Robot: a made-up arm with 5 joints.
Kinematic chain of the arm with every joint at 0, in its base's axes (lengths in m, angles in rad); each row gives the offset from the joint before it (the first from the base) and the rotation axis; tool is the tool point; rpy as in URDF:
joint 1: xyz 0 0 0.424 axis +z
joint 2: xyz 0 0 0 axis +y
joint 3: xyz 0.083 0 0.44 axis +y
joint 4: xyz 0.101 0 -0.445 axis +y
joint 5: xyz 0.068 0 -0.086 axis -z
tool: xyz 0 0 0 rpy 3.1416 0 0
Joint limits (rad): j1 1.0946..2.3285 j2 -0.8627..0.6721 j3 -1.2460..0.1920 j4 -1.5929..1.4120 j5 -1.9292..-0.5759
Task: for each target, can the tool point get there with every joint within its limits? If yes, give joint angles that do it. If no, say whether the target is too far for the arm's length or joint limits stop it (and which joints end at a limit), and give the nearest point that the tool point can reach.
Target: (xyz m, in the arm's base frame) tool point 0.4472 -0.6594 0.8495
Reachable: no: joint limits stop it (at a limit: joint 2, joint 3, joint 4) | nearest point 0.0298 -0.0440 1.1247 | short by 0.793 m
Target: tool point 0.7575 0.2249 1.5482
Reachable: no: too far | nearest point 0.1556 0.3016 1.1213 | short by 0.742 m
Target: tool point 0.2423 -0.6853 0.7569
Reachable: no: joint limits stop it (at a limit: joint 2, joint 3, joint 4) | nearest point 0.0177 -0.0501 1.1247 | short by 0.768 m
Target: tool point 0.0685 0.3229 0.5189
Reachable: yes | joints 1.3617 -0.4725 -0.2396 0.4309 -1.5714
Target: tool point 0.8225 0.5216 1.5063
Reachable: no: too far | nearest point 0.2181 0.4228 1.0364 | short by 0.772 m
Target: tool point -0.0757 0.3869 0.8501
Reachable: yes | joints 1.7641 -0.5401 -0.9346 1.0648 -1.0219
